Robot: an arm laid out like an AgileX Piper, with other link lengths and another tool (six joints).
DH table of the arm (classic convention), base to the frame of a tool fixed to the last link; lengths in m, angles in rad. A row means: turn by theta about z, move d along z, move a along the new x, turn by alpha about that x. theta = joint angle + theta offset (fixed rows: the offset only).
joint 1: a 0, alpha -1.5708, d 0.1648, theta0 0
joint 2: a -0.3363, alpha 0, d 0, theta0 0.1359
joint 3: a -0.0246, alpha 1.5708, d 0, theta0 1.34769
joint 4: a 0, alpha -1.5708, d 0.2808, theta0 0
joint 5: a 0, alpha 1.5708, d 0, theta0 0
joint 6: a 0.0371, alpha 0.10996, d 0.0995, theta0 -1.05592
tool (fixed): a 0, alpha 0, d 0.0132, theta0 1.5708
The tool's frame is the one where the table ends.
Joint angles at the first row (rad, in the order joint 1, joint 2, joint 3, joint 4, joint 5, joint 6):
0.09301, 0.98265, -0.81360, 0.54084, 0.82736, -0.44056
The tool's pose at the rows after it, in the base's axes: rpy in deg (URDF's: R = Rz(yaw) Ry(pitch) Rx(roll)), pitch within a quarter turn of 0, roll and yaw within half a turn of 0; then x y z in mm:
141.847, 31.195, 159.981, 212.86, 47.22, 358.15
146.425, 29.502, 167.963, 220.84, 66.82, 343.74
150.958, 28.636, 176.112, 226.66, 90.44, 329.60
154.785, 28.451, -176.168, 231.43, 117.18, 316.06
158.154, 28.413, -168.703, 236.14, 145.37, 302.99
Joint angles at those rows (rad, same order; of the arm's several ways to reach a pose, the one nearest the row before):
0.16779, 1.05330, -0.81447, 0.54242, 0.82728, -0.47467
0.26682, 1.11873, -0.81546, 0.49232, 0.81816, -0.46822
0.38014, 1.18356, -0.81665, 0.42982, 0.79078, -0.45180
0.49248, 1.25128, -0.82163, 0.37387, 0.74883, -0.43851
0.59208, 1.32569, -0.83638, 0.32835, 0.70773, -0.43769

